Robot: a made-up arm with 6 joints.
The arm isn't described. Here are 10 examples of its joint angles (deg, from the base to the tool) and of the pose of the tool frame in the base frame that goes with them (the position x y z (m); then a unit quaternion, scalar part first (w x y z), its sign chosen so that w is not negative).
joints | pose
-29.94 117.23 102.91 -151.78 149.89 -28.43 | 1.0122 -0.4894 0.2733 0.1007 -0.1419 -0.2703 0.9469
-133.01 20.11 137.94 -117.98 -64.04 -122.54 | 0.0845 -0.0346 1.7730 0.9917 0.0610 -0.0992 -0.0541
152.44 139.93 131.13 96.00 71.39 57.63 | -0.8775 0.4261 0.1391 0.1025 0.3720 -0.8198 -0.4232
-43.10 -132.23 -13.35 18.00 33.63 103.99 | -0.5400 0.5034 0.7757 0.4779 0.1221 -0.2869 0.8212
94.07 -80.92 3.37 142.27 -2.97 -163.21 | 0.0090 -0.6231 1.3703 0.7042 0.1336 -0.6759 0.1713
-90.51 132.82 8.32 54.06 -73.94 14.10 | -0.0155 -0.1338 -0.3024 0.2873 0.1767 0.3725 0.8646
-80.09 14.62 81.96 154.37 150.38 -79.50 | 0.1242 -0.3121 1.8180 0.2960 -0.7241 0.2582 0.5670
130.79 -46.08 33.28 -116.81 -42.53 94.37 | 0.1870 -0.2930 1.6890 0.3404 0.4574 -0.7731 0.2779
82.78 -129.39 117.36 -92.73 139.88 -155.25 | -0.1144 -0.7308 -0.2687 0.8657 0.2949 -0.3363 0.2246
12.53 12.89 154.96 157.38 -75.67 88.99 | -0.3625 -0.0713 1.5927 0.3293 -0.2615 0.9038 -0.0801
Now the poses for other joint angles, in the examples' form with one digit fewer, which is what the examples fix.
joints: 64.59 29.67 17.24 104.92 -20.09 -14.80
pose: 0.360 0.853 1.117 0.049 0.921 0.384 -0.042
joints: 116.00 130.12 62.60 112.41 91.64 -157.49
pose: -0.369 0.676 -0.276 0.347 0.209 -0.340 -0.849
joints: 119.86 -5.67 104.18 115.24 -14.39 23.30
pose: 0.110 -0.290 1.836 0.576 -0.611 -0.245 -0.486
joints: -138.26 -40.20 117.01 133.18 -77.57 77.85
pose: 0.730 0.631 1.323 0.156 -0.640 -0.521 0.543
